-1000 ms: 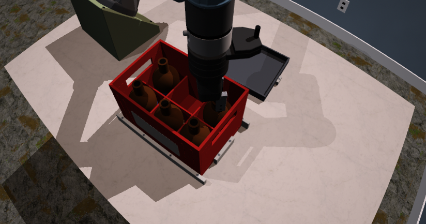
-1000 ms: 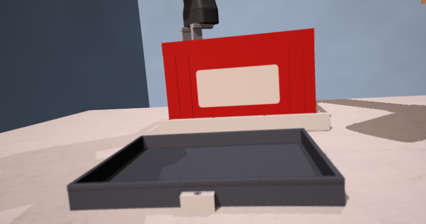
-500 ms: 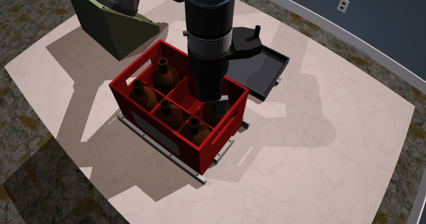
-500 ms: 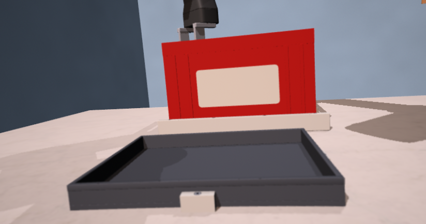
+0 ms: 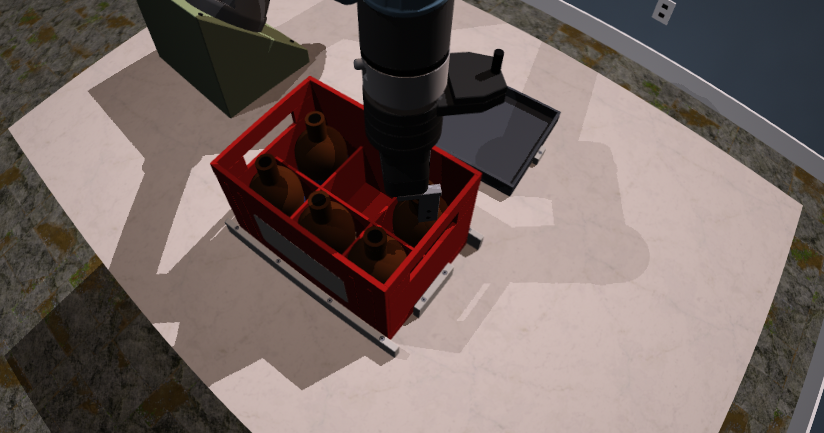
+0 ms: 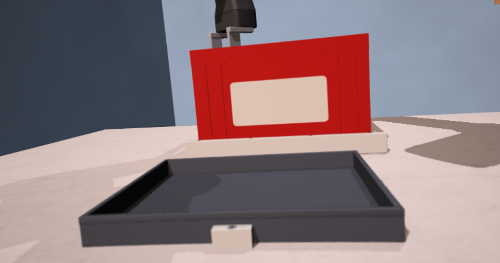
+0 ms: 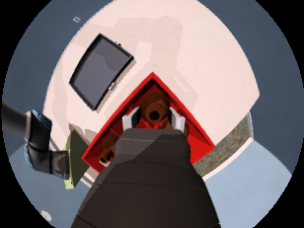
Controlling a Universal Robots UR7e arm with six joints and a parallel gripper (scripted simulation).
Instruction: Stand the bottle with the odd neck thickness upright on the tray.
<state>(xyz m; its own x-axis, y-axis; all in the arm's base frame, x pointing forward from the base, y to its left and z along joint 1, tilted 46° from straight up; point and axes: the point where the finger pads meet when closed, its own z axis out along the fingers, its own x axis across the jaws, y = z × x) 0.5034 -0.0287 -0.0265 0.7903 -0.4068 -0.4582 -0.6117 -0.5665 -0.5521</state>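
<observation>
The bottle is 70 mm below my hand. The rest, counted from my hand: dark grey tray: 240 mm to the left, 150 mm below, 100 mm behind; red crate: 80 mm below, 80 mm behind, 50 mm to the right.
</observation>
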